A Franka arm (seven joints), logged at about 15 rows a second.
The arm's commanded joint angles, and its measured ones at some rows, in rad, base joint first. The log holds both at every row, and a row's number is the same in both.
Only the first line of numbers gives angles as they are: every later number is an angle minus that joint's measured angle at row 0.
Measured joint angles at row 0:
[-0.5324 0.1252 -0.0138 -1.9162 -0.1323 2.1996 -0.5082]
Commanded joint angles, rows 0 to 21:
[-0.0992 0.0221 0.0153 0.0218 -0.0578 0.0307 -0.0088]
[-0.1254 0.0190 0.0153 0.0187 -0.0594 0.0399 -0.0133]
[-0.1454 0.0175 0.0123 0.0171 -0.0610 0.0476 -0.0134]
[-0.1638 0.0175 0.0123 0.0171 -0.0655 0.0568 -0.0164]
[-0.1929 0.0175 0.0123 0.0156 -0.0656 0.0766 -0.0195]
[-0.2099 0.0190 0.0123 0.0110 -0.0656 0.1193 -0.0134]
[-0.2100 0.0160 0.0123 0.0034 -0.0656 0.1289 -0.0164]
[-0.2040 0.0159 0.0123 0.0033 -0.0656 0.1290 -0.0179]
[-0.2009 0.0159 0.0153 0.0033 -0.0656 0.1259 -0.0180]
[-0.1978 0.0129 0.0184 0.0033 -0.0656 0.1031 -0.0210]
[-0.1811 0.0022 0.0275 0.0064 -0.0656 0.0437 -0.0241]
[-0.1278 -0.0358 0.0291 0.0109 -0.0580 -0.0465 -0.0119]
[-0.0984 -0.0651 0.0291 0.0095 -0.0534 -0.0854 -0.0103]
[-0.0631 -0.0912 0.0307 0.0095 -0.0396 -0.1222 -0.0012]
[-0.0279 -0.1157 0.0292 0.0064 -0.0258 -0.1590 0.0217]
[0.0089 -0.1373 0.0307 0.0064 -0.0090 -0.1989 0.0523]
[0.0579 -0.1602 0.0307 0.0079 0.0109 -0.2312 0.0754]
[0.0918 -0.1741 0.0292 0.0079 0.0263 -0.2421 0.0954]
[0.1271 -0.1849 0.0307 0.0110 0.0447 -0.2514 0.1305]
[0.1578 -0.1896 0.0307 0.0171 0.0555 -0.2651 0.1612]
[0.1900 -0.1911 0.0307 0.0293 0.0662 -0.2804 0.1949]
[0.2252 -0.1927 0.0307 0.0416 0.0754 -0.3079 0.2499]
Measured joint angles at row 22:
[0.1691 -0.1848 0.0421 0.0247 0.0455 -0.2565 0.1783]
